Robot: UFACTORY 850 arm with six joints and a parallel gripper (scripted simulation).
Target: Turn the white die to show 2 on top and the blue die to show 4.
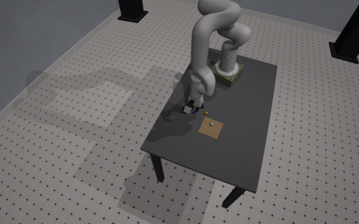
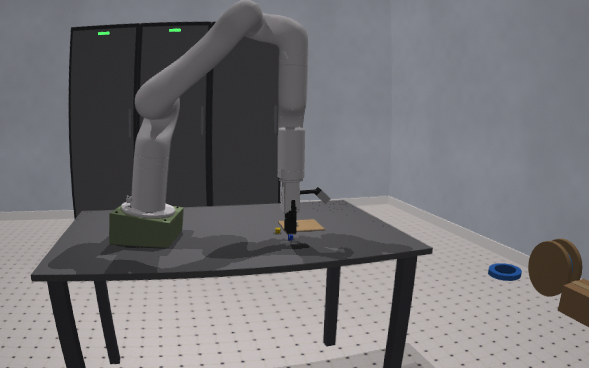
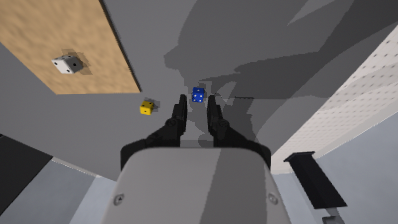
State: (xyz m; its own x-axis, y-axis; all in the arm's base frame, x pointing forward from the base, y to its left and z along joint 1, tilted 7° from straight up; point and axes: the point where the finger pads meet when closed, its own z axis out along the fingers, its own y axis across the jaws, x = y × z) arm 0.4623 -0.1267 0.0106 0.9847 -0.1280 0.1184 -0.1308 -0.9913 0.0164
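Now: hand 40 mm above the blue die. From my hand the other things lie so: yellow die (90 mm to the left, 40 mm below, 20 mm behind); then white die (150 mm to the left, 70 mm ahead, 30 mm below); then tan mat (150 mm to the left, 90 mm ahead, 40 mm below).
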